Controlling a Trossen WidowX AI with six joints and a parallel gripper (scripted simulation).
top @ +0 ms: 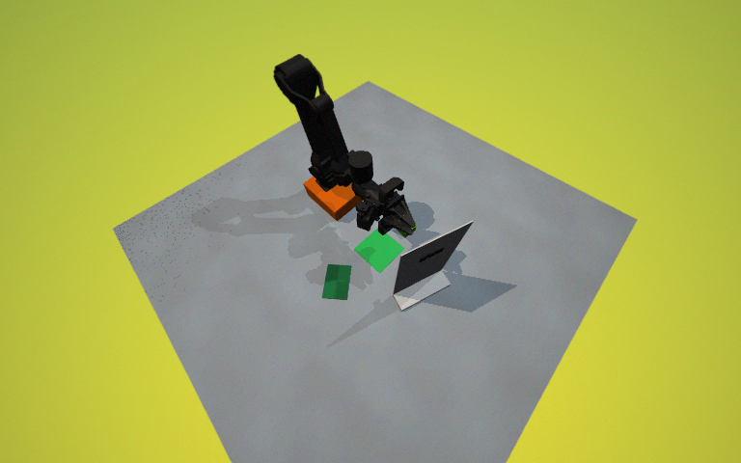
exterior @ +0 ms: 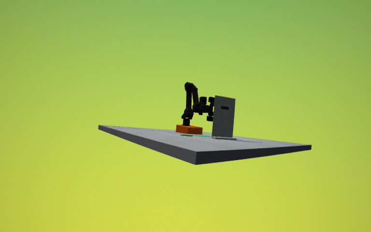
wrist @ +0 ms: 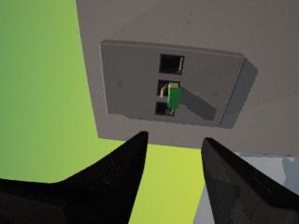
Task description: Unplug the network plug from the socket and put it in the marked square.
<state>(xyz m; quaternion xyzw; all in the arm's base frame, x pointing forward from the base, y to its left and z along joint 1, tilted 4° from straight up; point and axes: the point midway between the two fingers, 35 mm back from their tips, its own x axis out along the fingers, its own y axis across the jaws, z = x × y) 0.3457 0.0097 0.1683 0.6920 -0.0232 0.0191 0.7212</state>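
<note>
My gripper tip is now 60 mm short of the network plug and 10 mm to the left of it. Also, from my gripper tip: green marked square 90 mm behind, 30 mm to the right, 210 mm below; darker green rectangle 100 mm behind, 200 mm to the right, 210 mm below; grey panel 80 mm ahead, 20 mm to the right, 80 mm below.
</note>
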